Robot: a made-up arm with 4 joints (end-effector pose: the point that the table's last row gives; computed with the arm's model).
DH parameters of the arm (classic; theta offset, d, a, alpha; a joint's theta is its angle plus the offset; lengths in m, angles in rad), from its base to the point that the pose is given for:
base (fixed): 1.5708 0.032 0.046 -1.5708
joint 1: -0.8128 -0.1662 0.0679 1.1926
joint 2: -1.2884 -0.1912 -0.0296 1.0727
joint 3: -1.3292 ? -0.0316 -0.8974
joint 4: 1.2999 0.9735 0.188 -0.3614
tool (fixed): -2.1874 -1.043 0 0
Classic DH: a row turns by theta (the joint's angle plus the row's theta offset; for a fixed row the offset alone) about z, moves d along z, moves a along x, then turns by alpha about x.
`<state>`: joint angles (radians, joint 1 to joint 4).
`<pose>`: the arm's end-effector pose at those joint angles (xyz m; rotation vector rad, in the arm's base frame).
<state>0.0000 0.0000 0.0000 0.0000</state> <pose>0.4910 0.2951 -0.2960 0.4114 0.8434 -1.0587</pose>
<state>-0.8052 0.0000 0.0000 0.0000</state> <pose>0.4910 0.4551 -0.0157 1.0822 1.2550 -0.6783</pose>
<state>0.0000 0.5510 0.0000 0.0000</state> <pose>0.5357 0.3506 -0.2116 0.2632 0.4486 -0.7023</pose>
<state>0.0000 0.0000 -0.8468 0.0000</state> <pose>0.2077 0.3119 -0.4210 -0.1771 1.5453 -1.0468</pose>
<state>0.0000 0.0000 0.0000 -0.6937</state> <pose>0.3437 0.0966 -0.4305 -0.1245 0.9698 -1.5593</pose>
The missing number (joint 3, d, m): 0.0703
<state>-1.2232 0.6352 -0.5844 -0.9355</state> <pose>0.3457 0.3707 -0.2199 0.0938 1.2907 -0.8248</pose>
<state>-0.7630 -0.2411 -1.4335 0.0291</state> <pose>-0.0256 0.5106 0.0008 -0.1384 2.3645 -0.0163</pose>
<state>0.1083 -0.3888 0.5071 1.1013</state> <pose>0.4593 0.3539 0.1501 1.1815 0.0875 -0.3756</pose>
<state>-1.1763 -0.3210 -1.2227 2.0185</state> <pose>0.5753 0.0981 0.2907 -2.4854 -1.5119 -0.4928</pose>
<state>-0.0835 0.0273 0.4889 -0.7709</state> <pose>0.4741 0.0929 -0.3420 0.3270 0.6990 -1.6065</pose>
